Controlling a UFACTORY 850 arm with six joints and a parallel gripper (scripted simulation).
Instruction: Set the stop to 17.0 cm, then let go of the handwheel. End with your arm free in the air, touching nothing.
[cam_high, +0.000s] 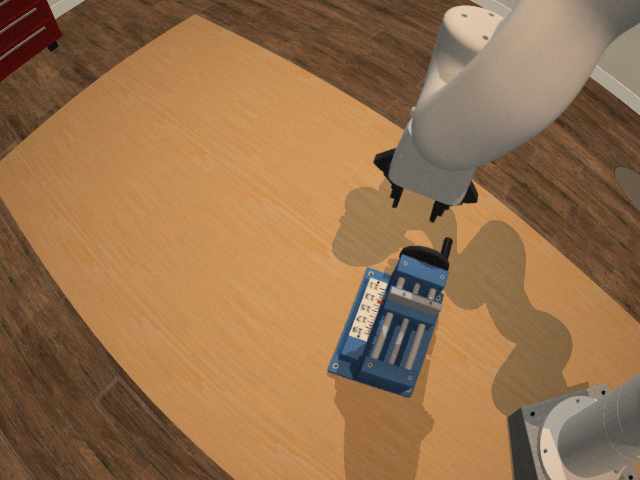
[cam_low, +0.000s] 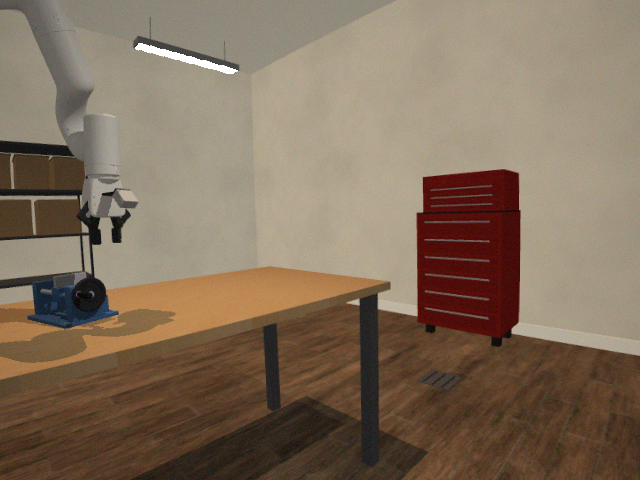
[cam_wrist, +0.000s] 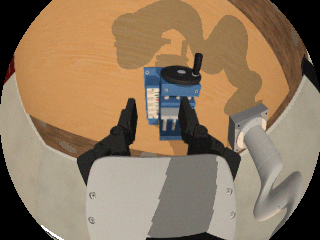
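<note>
The black handwheel is 6 cm behind my hand, 4 cm to the right of it and 14 cm below it. The rest, counted from my hand: grey stop bar 8 cm behind, 7 cm to the left, 13 cm below.
</note>
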